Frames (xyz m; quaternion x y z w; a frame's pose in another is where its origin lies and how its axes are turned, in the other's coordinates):
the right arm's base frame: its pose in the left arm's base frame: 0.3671 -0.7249 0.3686 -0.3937 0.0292 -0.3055 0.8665
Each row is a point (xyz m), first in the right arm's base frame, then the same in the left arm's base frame.
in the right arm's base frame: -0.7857 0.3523 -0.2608
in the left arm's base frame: -0.1681 -0.2868 -0.2068
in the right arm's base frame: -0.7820 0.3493 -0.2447
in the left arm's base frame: -0.1619 -0.2797 -0.1929
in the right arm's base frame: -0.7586 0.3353 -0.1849
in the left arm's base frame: -0.1326 -0.2599 -0.1375
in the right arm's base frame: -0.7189 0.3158 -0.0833
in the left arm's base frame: -0.0807 -0.2242 -0.0464
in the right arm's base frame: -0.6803 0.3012 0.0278
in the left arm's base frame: -0.0244 -0.1790 0.0476
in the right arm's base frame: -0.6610 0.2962 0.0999
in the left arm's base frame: 0.0097 -0.1443 0.1044
